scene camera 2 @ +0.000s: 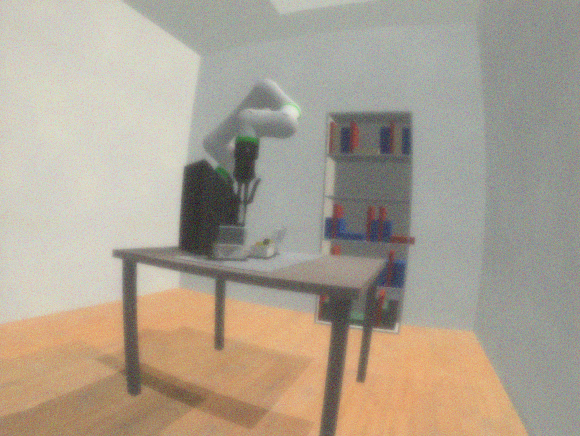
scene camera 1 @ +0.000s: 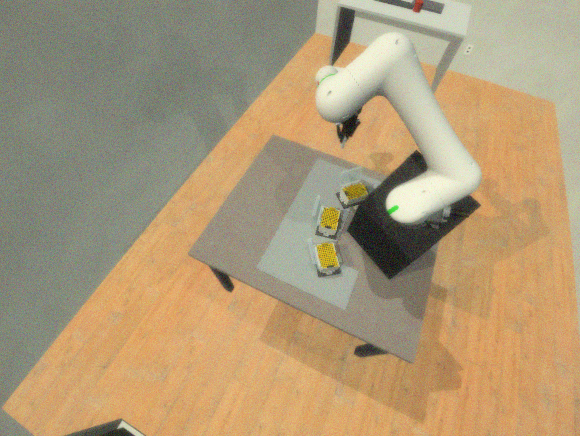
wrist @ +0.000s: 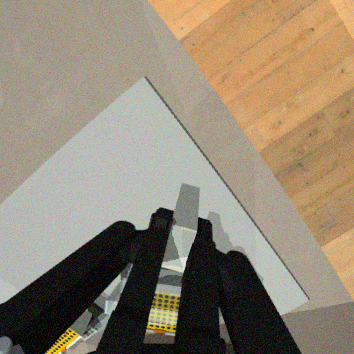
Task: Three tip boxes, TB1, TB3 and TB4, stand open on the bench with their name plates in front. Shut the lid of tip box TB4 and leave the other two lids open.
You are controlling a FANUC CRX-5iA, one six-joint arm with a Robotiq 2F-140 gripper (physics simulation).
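Places are measured from the arm's base along level axes (x ahead, y left, z up), in millimetres.
Pixels of known places: gripper, fingertip midpoint: [scene camera 2: 240, 223] [scene camera 1: 341, 146] [wrist: 185, 201]; arm's base, origin of the base link: [scene camera 2: 214, 187].
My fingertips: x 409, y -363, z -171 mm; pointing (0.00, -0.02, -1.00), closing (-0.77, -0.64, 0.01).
Observation:
Ahead of a thing's pixels: the offset from my fingertips to its top centre. "spot": to the spot under its first point. Level surfaces: height alone.
Three tip boxes with yellow racks stand on the pale mat in scene camera 1: one at the back @[spot: dx -163, dy +173, dz -107 mm] [scene camera 1: 354, 192], one in the middle [scene camera 1: 330, 218] and one at the front @[spot: dx -174, dy +578, dz -108 mm] [scene camera 1: 327, 256]. Their pale, see-through lids stand open. The name plates are too small to read, so I cannot tell which box is TB4. My gripper [scene camera 1: 343, 144] [scene camera 2: 241, 220] [wrist: 185, 201] points down with its fingertips together and holds nothing. It is above the mat near the back box, apart from the table. In the wrist view the fingers hide most of a box @[spot: dx -105, dy +105, dz -21 mm] [wrist: 163, 315]; another box @[dx -107, dy +385, dz -90 mm] [wrist: 62, 342] shows partly at lower left.
The pale mat @[dz -165 mm] [scene camera 1: 292, 240] [scene camera 2: 295, 258] [wrist: 115, 150] lies on the brown table @[dz -168 mm] [scene camera 1: 240, 215] [scene camera 2: 325, 275]. The black robot pedestal [scene camera 1: 387, 252] [scene camera 2: 202, 210] stands beside the boxes. A bookshelf [scene camera 2: 372, 158] stands at the wall and a white side table [scene camera 1: 450, 20] beyond the arm.

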